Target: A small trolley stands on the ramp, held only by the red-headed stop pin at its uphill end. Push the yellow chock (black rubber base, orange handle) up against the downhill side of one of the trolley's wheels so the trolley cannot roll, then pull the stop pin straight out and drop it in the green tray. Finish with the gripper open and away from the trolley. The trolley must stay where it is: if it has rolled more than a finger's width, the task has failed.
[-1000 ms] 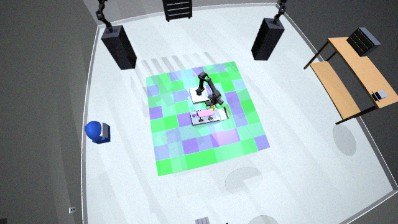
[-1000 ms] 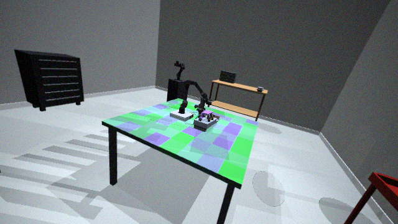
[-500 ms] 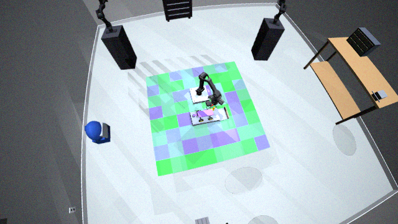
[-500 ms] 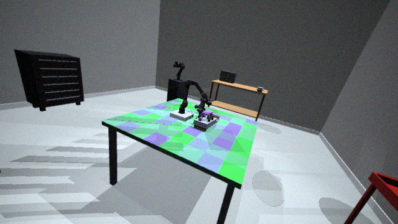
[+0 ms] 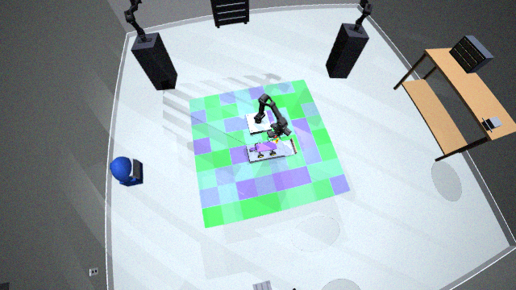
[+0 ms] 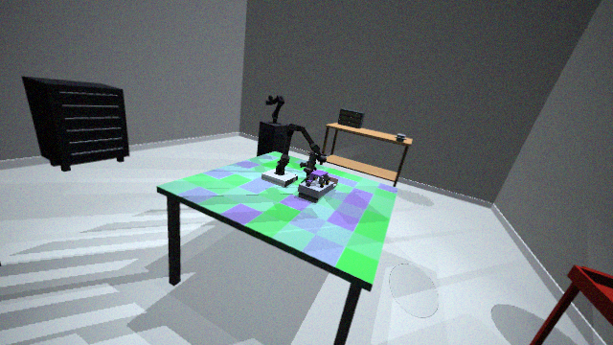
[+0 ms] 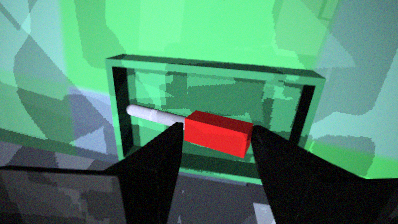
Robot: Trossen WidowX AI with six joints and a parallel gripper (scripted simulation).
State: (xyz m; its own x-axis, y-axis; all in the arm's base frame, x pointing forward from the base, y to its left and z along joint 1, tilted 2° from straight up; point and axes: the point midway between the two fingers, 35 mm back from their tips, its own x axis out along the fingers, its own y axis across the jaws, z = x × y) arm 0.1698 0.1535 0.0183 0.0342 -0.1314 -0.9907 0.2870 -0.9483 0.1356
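Now: the yellow chock 70 mm ahead of my gripper tip, 20 mm to the right of it and 60 mm above it. The rest, counted from my gripper tip: brown block: 100 mm ahead, 160 mm to the left; purple trolley: 150 mm ahead, 110 mm to the right, 90 mm above; stop pin: 10 mm ahead, 20 mm to the right, 10 mm below.
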